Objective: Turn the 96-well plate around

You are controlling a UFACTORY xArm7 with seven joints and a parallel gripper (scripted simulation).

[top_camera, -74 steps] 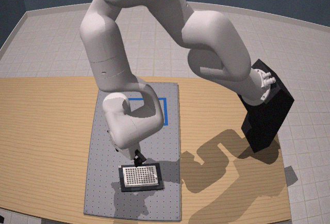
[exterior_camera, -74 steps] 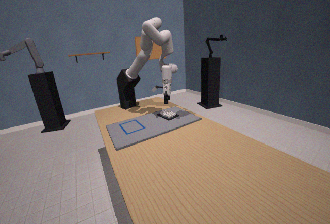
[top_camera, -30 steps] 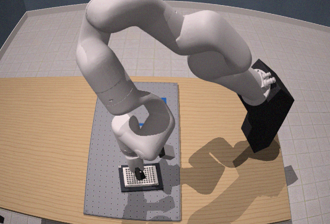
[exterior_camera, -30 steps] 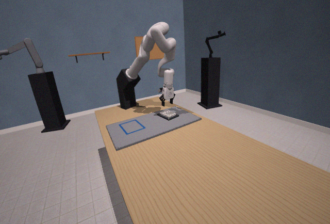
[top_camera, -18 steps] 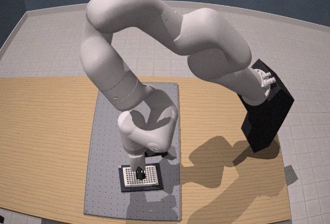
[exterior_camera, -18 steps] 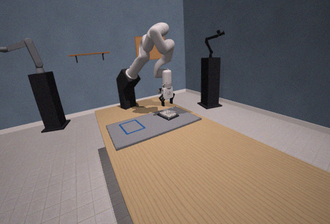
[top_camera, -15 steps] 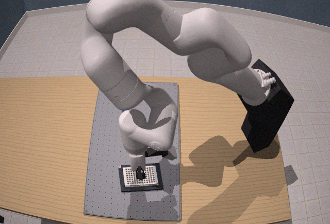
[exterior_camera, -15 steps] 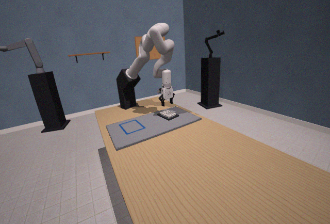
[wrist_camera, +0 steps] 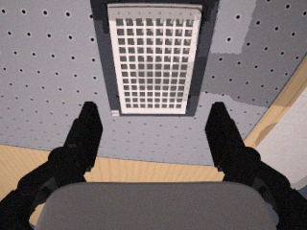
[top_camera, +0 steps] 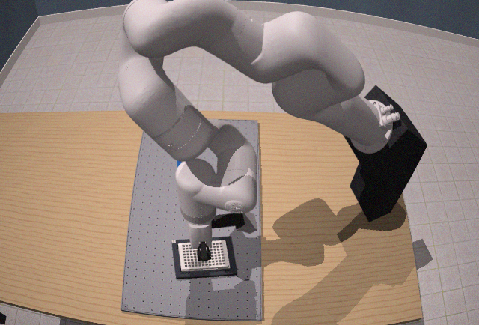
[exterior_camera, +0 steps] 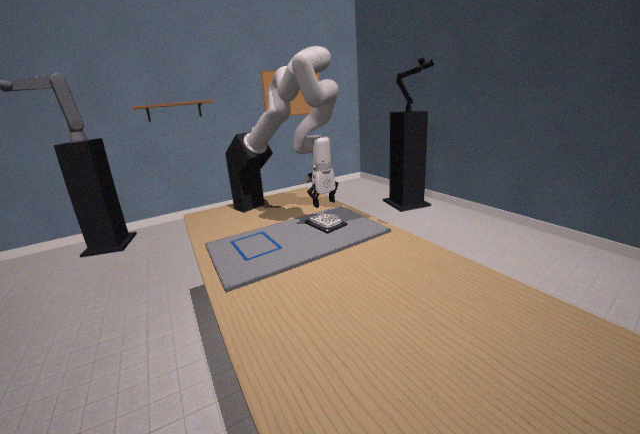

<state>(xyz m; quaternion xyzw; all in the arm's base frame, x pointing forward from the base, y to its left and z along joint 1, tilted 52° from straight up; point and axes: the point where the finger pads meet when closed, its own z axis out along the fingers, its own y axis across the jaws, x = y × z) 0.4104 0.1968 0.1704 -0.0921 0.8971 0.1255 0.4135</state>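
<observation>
Now: hand 90 mm above the white 96-well plate. From my hand the other things lie so: dark plate nest N1: 100 mm below.
</observation>
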